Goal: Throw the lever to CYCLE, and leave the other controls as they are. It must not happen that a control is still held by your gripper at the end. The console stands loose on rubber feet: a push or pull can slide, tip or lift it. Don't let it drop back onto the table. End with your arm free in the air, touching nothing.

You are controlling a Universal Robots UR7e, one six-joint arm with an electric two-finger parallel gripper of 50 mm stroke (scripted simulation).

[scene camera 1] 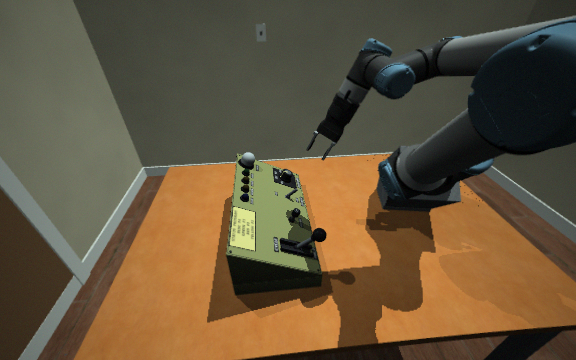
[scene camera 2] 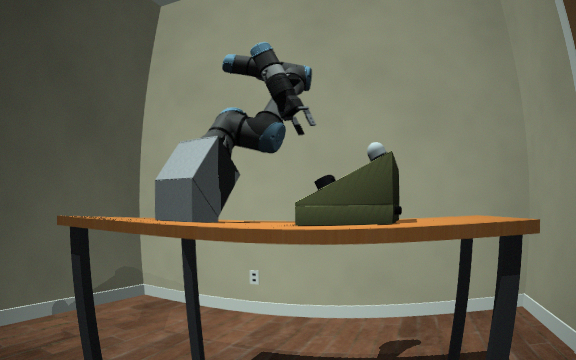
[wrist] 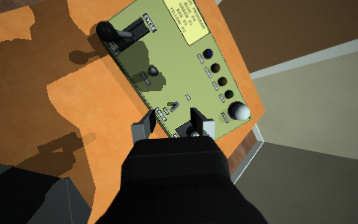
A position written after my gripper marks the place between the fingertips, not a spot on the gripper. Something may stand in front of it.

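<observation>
Looking through scene camera 1, I find an olive green console [scene camera 1: 261, 257], and my gripper [scene camera 1: 315, 154] is visible there too. Scene camera 2 shows me both again, my gripper [scene camera 2: 307, 130] and the console [scene camera 2: 364, 197]. The wrist view has the console [wrist: 182, 47] in it, along with my gripper [wrist: 173, 115].
</observation>
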